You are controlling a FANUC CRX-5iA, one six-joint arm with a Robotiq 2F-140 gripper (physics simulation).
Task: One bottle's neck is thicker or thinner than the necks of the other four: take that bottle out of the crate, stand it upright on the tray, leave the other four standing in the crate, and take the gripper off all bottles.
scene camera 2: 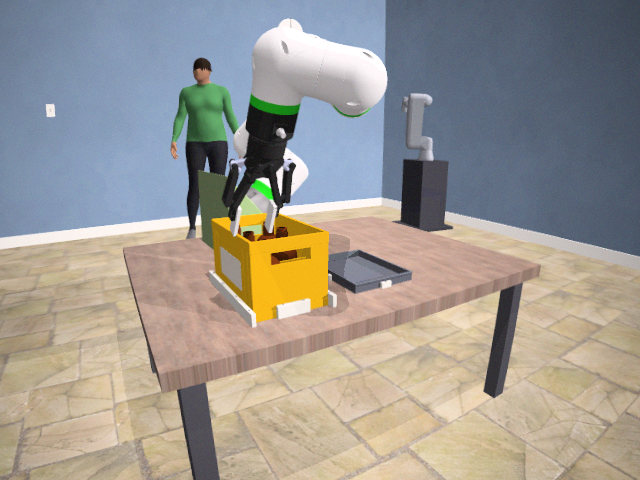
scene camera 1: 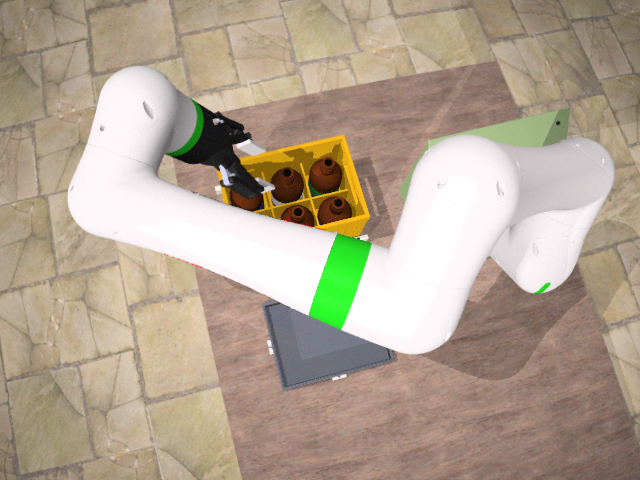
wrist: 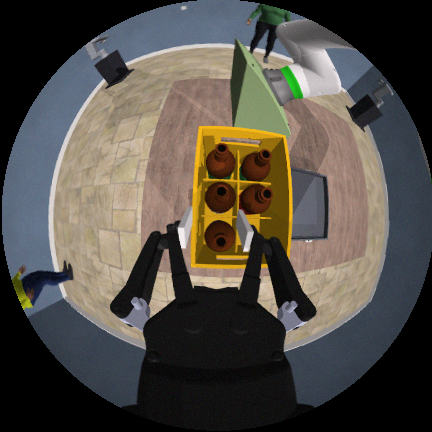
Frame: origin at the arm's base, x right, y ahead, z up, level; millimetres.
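Seen in the pictures: gripper, fingertip midpoint: (scene camera 2: pixel 250 230) (scene camera 1: pixel 263 170) (wrist: pixel 214 215); arm's base at its link origin: (scene camera 2: pixel 252 211) (wrist: pixel 271 87).
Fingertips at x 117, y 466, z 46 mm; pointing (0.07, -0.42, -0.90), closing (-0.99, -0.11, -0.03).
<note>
Offsets run from my fingertips to a thing's middle. "pt": to the spot under its first point. Level surfaces: height alone.
The yellow crate @(dz -89, dx -47, dy -51 mm) (scene camera 1: pixel 356 175) (scene camera 2: pixel 294 289) (wrist: pixel 245 131) holds the brown bottles, all standing in its cells. In the wrist view, three bottles @(dz -91, dx +9, dy -135 mm) (wrist: pixel 220 162) @(dz -91, dx -5, dy -47 mm) (wrist: pixel 220 197) @(dz -91, dx -18, dy +44 mm) (wrist: pixel 219 235) stand in the left column and two @(dz -91, dx -81, dy -142 mm) (wrist: pixel 255 166) @(dz -91, dx -91, dy -59 mm) (wrist: pixel 256 200) in the right one, whose near cell holds no bottle. I cannot tell which neck differs. My gripper (scene camera 1: pixel 266 168) (scene camera 2: pixel 253 227) (wrist: pixel 214 215) has its fingers well apart, at about rim height over the crate's far-from-base end, by the nearest left-column bottle. The fingers touch no bottle neck that I can see. The dark grey tray @(pt dz -171, dx -374, dy -53 mm) (scene camera 1: pixel 310 356) (scene camera 2: pixel 369 268) (wrist: pixel 310 205) holds no bottle.
White stops @(dz -162, dx -66, dy +90 mm) (scene camera 2: pixel 293 308) sit around the crate's foot on the wooden table @(dz -177 mm) (scene camera 1: pixel 413 423) (scene camera 2: pixel 439 253). The green base bracket (scene camera 1: pixel 537 126) (scene camera 2: pixel 211 206) (wrist: pixel 250 95) stands past the crate's base-side end. My white arm (scene camera 1: pixel 248 248) passes above the crate and tray.
</note>
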